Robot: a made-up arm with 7 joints. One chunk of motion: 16 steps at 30 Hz.
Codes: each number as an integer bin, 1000 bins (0 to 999) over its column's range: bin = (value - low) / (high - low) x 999, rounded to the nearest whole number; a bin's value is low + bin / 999 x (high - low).
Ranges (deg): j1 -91.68..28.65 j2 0..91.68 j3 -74.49..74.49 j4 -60.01..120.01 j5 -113..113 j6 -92.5..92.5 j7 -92.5..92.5
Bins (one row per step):
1: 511 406 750 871 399 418 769
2: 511 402 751 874 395 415 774
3: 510 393 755 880 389 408 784
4: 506 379 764 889 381 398 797
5: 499 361 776 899 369 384 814
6: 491 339 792 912 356 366 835
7: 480 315 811 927 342 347 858
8: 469 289 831 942 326 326 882
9: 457 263 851 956 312 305 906
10: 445 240 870 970 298 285 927
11: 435 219 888 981 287 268 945
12: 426 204 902 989 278 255 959
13: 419 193 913 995 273 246 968
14: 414 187 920 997 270 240 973
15: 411 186 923 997 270 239 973
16: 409 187 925 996 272 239 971
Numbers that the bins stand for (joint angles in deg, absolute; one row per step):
1: -30.13 37.26 37.36 96.94 -22.74 -15.09 49.91
2: -30.13 36.89 37.51 97.48 -23.64 -15.65 50.83
3: -30.25 36.07 38.10 98.57 -25.00 -16.94 52.69
4: -30.73 34.78 39.44 100.19 -26.81 -18.80 55.09
5: -31.58 33.13 41.23 101.99 -29.52 -21.39 58.24
6: -32.54 31.11 43.62 104.33 -32.46 -24.72 62.13
7: -33.86 28.91 46.45 107.04 -35.63 -28.24 66.39
8: -35.19 26.52 49.44 109.74 -39.25 -32.13 70.83
9: -36.63 24.14 52.42 112.26 -42.42 -36.02 75.28
10: -38.08 22.03 55.25 114.78 -45.58 -39.72 79.17
11: -39.28 20.10 57.94 116.77 -48.07 -42.87 82.50
12: -40.37 18.72 60.02 118.21 -50.11 -45.28 85.09
13: -41.21 17.71 61.66 119.29 -51.24 -46.94 86.76
14: -41.81 17.16 62.71 119.65 -51.92 -48.06 87.69
15: -42.17 17.07 63.16 119.65 -51.92 -48.24 87.69
16: -42.42 17.16 63.45 119.47 -51.47 -48.24 87.31

